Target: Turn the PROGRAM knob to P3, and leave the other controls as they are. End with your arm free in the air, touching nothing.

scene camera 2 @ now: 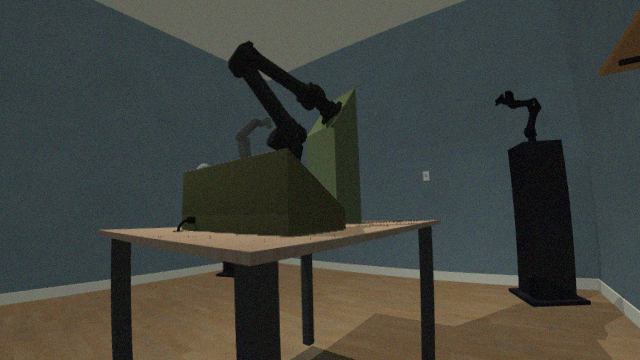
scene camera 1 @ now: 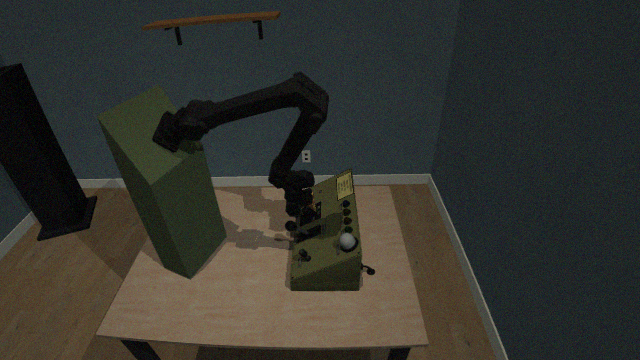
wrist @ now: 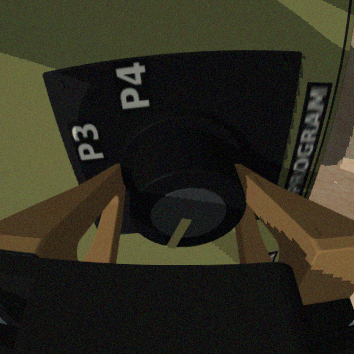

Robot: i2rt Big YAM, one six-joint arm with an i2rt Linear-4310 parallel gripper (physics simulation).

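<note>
The round black PROGRAM knob sits on a black dial plate on the green console. Its pale pointer line slants down and to the left in the wrist view. The P3 label and the P4 label show on the plate, left of and above the knob. P2 and P1 cannot be read; the left finger covers part of the plate. My gripper is shut on the knob, with one brown finger against each side. In scene camera 2 the gripper is hidden behind the console.
Beside the gripper, the console carries dark levers, a small black joystick, a white ball and a column of black knobs. A tall green pedestal carries my arm. The console stands on a wooden table.
</note>
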